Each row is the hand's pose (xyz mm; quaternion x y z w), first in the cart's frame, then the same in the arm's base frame.
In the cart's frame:
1: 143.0 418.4 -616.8 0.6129 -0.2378 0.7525 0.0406
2: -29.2 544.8 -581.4 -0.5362 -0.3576 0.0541 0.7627
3: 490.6 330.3 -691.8 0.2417 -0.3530 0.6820 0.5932
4: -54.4 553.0 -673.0 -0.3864 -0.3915 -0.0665 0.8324
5: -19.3 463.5 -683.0 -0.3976 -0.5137 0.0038 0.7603
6: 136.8 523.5 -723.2 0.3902 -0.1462 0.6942 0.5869
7: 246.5 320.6 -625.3 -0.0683 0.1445 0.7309 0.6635
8: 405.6 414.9 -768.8 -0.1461 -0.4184 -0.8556 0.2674
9: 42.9 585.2 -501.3 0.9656 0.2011 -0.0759 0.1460
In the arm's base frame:
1: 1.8 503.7 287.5 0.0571 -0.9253 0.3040 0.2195
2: 50.0 573.8 486.6 -0.1487 0.0778 -0.7569 0.6316
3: 2.5 282.9 -4.8 0.0736 -0.7563 -0.2255 0.6097
4: 130.7 618.3 462.1 -0.0490 0.0056 -0.8630 0.5027
5: 86.9 635.5 377.7 -0.1853 -0.0719 -0.8389 0.5066
6: 149.2 490.4 309.6 0.2882 -0.7645 -0.0942 0.5688
7: -50.1 468.2 159.5 0.3006 -0.3254 -0.0463 0.8953
8: 116.5 335.4 62.6 0.1259 -0.2834 0.8349 0.4546
9: 5.0 470.8 511.3 -0.6993 0.5645 -0.0827 0.4306

